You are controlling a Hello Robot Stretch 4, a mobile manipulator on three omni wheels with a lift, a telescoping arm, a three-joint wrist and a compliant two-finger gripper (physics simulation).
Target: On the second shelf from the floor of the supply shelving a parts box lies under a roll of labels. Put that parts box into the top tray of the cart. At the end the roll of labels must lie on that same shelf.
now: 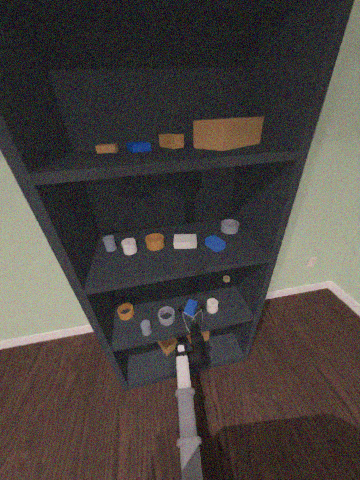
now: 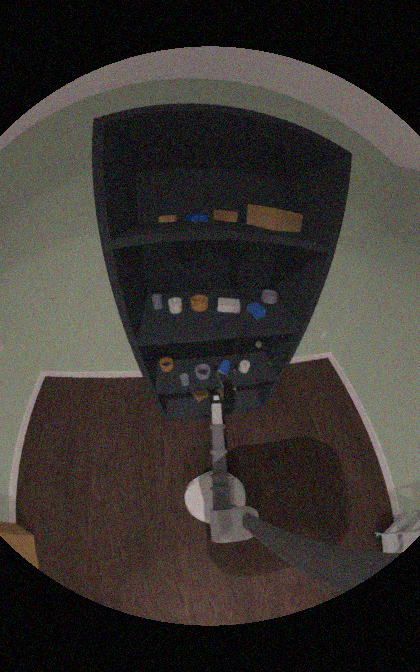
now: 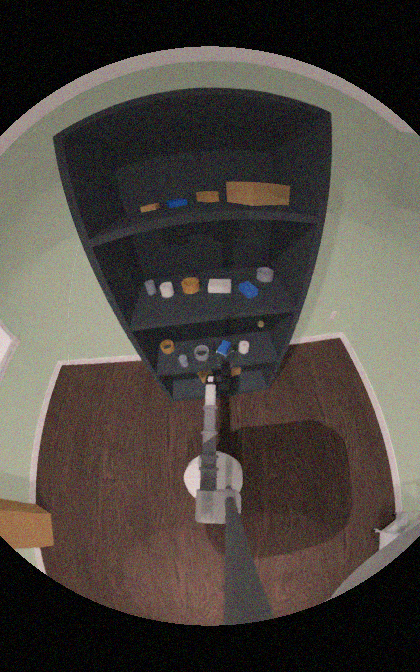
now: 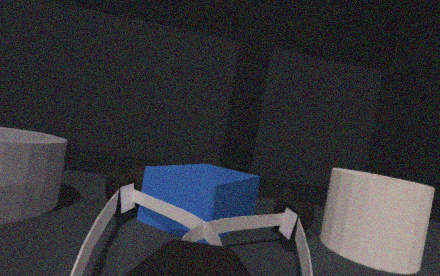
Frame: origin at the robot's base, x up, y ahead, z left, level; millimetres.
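Seen in the pictures: gripper, between the fingertips: (image 1: 191, 305).
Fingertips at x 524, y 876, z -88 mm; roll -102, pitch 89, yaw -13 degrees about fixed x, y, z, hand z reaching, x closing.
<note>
A point is followed by its place in that frame.
A blue box (image 1: 190, 307) {x 547, y 844, z -79 mm} (image 2: 224, 367) (image 3: 224, 347) (image 4: 200, 190) {x 540, y 809, z -81 mm}, apparently the parts box, lies on the second shelf (image 1: 127, 335) {x 507, y 730, z 298 mm} (image 4: 30, 245) {x 506, y 769, z -1 mm} of the shelving. Nothing lies on top of it. A white cylinder (image 1: 212, 305) {x 566, y 828, z -212 mm} (image 2: 244, 366) (image 3: 243, 346) (image 4: 377, 220) {x 539, y 817, z -203 mm}, probably the roll of labels, stands upright on the same shelf, right of the box and apart from it. My gripper (image 1: 192, 313) (image 2: 223, 376) (image 3: 224, 354) (image 4: 211, 193) {x 524, y 876, z -88 mm} is open at this shelf, one fingertip either side of the box's near part. The far contact side is hard to see. The cart cannot be made out clearly.
A grey ring (image 1: 166, 316) {x 557, y 776, z 58 mm} (image 4: 30, 175) {x 534, y 798, z 24 mm} stands left of the box, with a small grey cylinder (image 1: 145, 328) {x 574, y 718, z 185 mm} and an orange ring (image 1: 125, 311) {x 558, y 839, z 310 mm} farther left. A small yellowish thing (image 1: 226, 279) {x 531, y 1065, z -372 mm} is at the back right. The shelf board (image 1: 180, 275) {x 947, y 711, z -24 mm} above overhangs. Cardboard boxes (image 1: 167, 346) {x 53, y 886, z 104 mm} stand below.
</note>
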